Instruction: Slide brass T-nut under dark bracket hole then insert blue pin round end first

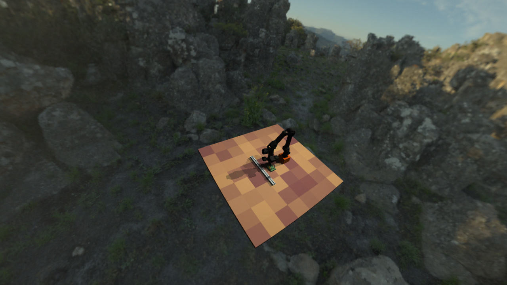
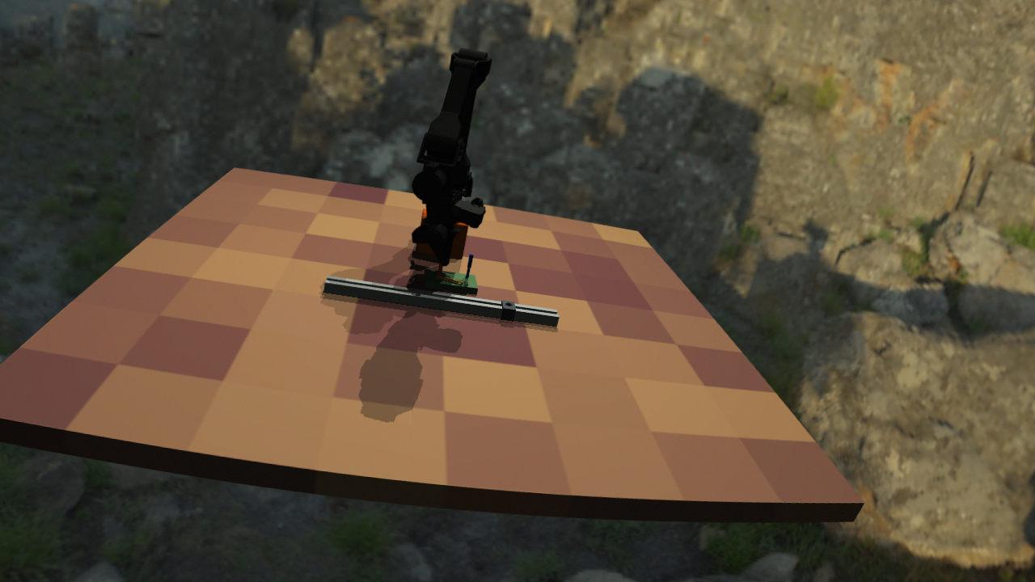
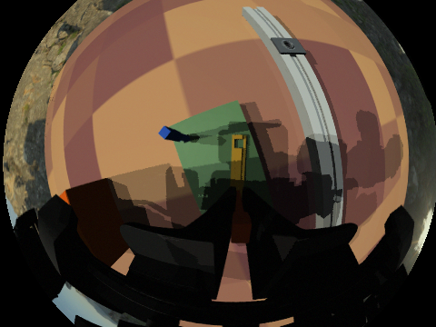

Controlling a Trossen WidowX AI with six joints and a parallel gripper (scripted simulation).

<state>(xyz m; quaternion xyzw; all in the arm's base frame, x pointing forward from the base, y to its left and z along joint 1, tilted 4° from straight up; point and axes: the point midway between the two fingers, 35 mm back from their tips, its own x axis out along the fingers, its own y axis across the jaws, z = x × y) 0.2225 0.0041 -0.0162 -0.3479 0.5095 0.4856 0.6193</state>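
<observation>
Right now the green tray is 40 mm below my gripper tip, 30 mm to the left of it and 20 mm behind it. Round my gripper tip: brass T-nut (10 mm to the left); blue pin (50 mm to the left, 30 mm behind, 20 mm below).
</observation>
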